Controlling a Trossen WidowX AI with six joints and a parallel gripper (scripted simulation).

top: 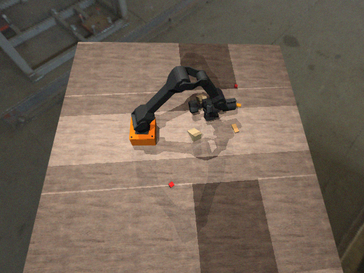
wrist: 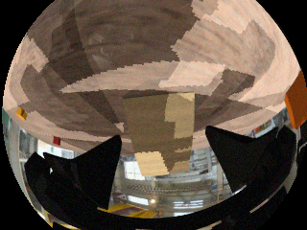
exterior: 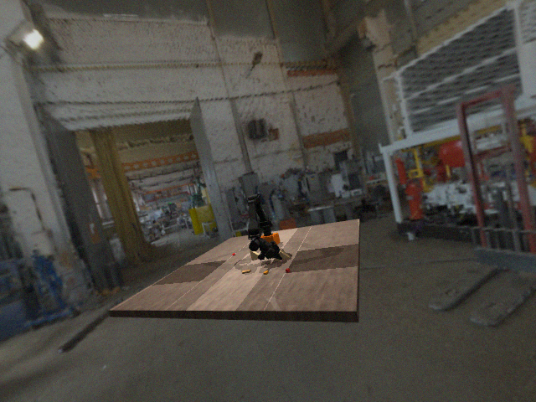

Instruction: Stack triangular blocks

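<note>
The tan triangular block is 10 mm above my gripper tip. The rest, counted from my gripper tip: orange cube 210 mm ahead, 10 mm to the right, 10 mm below; tan slab 180 mm ahead, 160 mm to the right, 10 mm below.
</note>
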